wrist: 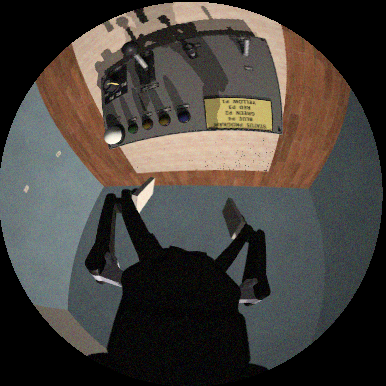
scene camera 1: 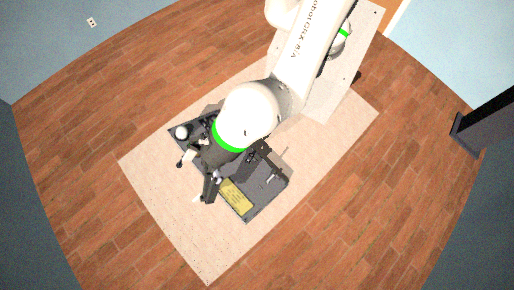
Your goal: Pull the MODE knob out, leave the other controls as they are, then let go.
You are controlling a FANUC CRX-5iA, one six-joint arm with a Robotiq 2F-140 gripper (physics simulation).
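Frame: origin at the arm's base, x ahead, y left, z up, level; centimetres.
Where they show: gripper, fingertip midpoint: (wrist: 189, 195) (scene camera 1: 191, 179).
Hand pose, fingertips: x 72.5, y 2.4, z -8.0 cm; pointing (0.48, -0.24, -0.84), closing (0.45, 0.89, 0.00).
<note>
Things, the pixels of their top centre, and the offset from my fingertips. "*": a spot on its surface instead.
- dark grey control panel, surface spot: (wrist: 250, 82) * dx -13.8, dy +14.1, dz -19.6 cm
- small dark knob, middle of its top: (wrist: 188, 47) (scene camera 1: 250, 155) dx -23.9, dy +2.9, dz -18.7 cm
- second amber, surface spot: (wrist: 164, 119) * dx -8.7, dy -6.1, dz -14.6 cm
- white round button, surface spot: (wrist: 114, 134) (scene camera 1: 185, 134) * dx -10.2, dy -20.7, dz -12.9 cm
- black-ball lever, middle of its top: (wrist: 124, 47) dx -29.8, dy -8.7, dz -16.0 cm
- dial with a yellow pointer, middle of its top: (wrist: 105, 86) dx -24.7, dy -21.1, dz -19.4 cm
- metal toggle, middle of its top: (wrist: 247, 44) (scene camera 1: 271, 176) dx -23.4, dy +14.9, dz -19.5 cm
- yellow status plate, surface spot: (wrist: 239, 113) (scene camera 1: 233, 196) * dx -7.0, dy +10.3, dz -16.1 cm
The dark grey control panel (scene camera 1: 265, 189) (wrist: 250, 82) lies below my gripper. Its labels are too small to read, so I cannot tell for certain which control is the MODE knob. A small dark knob (scene camera 1: 251, 157) (wrist: 190, 49) stands near the panel's far edge in the wrist view. Green (wrist: 132, 126), amber (wrist: 147, 124), second amber (wrist: 164, 119) and blue (wrist: 184, 116) knobs form a row along the near edge. My gripper (scene camera 1: 193, 176) (wrist: 189, 195) is open and empty, with its fingertips above and beyond that near edge, apart from the controls. The arm hides part of the panel in the scene view.
A white round button (scene camera 1: 181, 132) (wrist: 114, 134) stands at a panel corner. A black-ball lever (wrist: 131, 48), a dial with a yellow pointer (wrist: 113, 84) and a metal toggle (scene camera 1: 271, 177) (wrist: 245, 46) also stand on the panel. A yellow status plate (scene camera 1: 236, 196) (wrist: 239, 113) lies by its edge.
</note>
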